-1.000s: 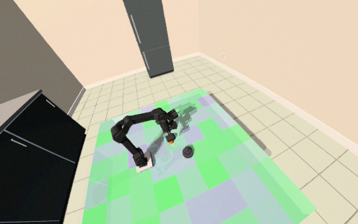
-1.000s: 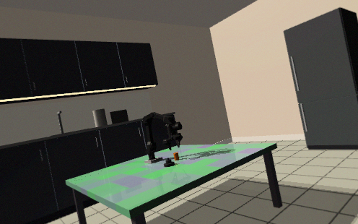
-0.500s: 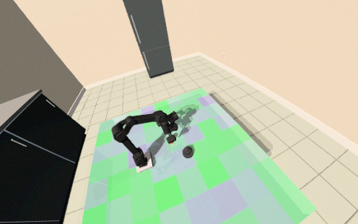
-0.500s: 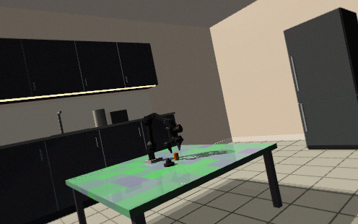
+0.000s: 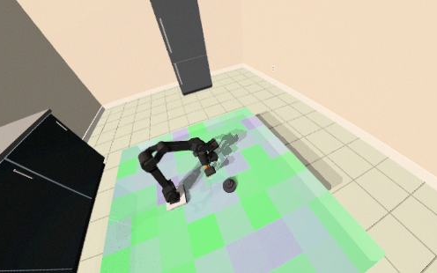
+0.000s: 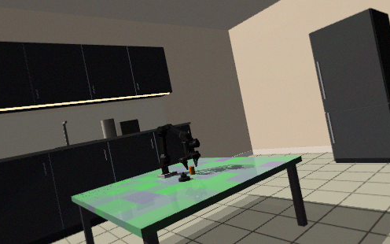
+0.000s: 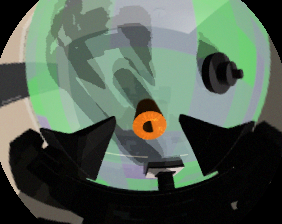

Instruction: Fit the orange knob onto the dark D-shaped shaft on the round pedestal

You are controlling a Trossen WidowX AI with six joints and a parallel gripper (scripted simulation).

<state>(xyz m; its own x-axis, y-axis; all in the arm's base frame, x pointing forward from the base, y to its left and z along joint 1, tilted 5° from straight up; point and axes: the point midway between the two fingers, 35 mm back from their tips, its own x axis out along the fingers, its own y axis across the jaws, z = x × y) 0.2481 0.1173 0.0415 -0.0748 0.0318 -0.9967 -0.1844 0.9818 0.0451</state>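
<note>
Now: the orange knob 20 mm below my gripper tip. Also, from my gripper tip: dark round pedestal (140 mm to the right, 100 mm ahead, 20 mm below).
</note>
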